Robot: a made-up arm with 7 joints. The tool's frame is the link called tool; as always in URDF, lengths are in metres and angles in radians.
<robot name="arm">
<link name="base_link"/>
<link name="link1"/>
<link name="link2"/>
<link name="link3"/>
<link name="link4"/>
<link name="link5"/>
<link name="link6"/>
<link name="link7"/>
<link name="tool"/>
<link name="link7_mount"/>
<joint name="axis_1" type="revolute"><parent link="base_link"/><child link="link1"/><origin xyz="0 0 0.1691" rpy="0 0 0"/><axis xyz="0 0 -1"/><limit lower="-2.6" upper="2.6"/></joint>
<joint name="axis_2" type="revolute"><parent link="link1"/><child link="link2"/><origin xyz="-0.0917 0.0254 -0.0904" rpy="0 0 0"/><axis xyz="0 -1 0"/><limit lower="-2.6" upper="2.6"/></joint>
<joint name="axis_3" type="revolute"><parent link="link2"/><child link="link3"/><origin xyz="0.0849 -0.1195 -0.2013" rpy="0 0 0"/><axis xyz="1 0 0"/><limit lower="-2.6" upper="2.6"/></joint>
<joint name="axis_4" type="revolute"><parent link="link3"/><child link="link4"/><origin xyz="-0.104 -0.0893 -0.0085" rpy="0 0 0"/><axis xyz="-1 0 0"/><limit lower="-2.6" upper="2.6"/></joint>
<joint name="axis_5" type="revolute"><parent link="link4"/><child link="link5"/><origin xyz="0.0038 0.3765 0.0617" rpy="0 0 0"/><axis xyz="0 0 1"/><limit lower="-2.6" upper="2.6"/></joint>
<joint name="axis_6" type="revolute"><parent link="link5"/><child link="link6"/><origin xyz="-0.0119 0.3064 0.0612" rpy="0 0 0"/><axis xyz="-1 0 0"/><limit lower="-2.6" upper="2.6"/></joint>
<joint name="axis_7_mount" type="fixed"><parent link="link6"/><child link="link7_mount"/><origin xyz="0.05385 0.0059 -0.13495" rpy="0 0 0"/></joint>
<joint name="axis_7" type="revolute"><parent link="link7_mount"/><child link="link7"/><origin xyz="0.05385 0.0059 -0.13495" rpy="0 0 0"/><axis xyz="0 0 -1"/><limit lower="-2.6" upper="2.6"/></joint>
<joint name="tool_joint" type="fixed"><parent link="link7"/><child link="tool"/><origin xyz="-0.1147 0.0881 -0.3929" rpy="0 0 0"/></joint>
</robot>
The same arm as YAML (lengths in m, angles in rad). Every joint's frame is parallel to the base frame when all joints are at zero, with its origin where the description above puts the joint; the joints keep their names.
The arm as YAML. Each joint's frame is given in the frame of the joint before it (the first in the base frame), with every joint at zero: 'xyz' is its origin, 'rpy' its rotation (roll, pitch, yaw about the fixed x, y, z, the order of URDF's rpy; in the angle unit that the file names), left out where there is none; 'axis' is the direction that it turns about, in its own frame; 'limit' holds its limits. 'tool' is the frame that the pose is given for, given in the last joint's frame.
units:
  length: m
  angle: rad
joints:
  - name: axis_1
    type: revolute
    origin:
      xyz: [0.0, 0.0, 0.1691]
    axis: [0.0, 0.0, -1.0]
    limit:
      lower: -2.6
      upper: 2.6
  - name: axis_2
    type: revolute
    origin:
      xyz: [-0.0917, 0.0254, -0.0904]
    axis: [0.0, -1.0, 0.0]
    limit:
      lower: -2.6
      upper: 2.6
  - name: axis_3
    type: revolute
    origin:
      xyz: [0.0849, -0.1195, -0.2013]
    axis: [1.0, 0.0, 0.0]
    limit:
      lower: -2.6
      upper: 2.6
  - name: axis_4
    type: revolute
    origin:
      xyz: [-0.104, -0.0893, -0.0085]
    axis: [-1.0, 0.0, 0.0]
    limit:
      lower: -2.6
      upper: 2.6
  - name: axis_5
    type: revolute
    origin:
      xyz: [0.0038, 0.3765, 0.0617]
    axis: [0.0, 0.0, 1.0]
    limit:
      lower: -2.6
      upper: 2.6
  - name: axis_6
    type: revolute
    origin:
      xyz: [-0.0119, 0.3064, 0.0612]
    axis: [-1.0, 0.0, 0.0]
    limit:
      lower: -2.6
      upper: 2.6
  - name: axis_7
    type: revolute
    origin:
      xyz: [0.1077, 0.0118, -0.2699]
    axis: [0.0, 0.0, -1.0]
    limit:
      lower: -2.6
      upper: 2.6
tool:
  origin:
    xyz: [-0.1147, 0.0881, -0.3929]

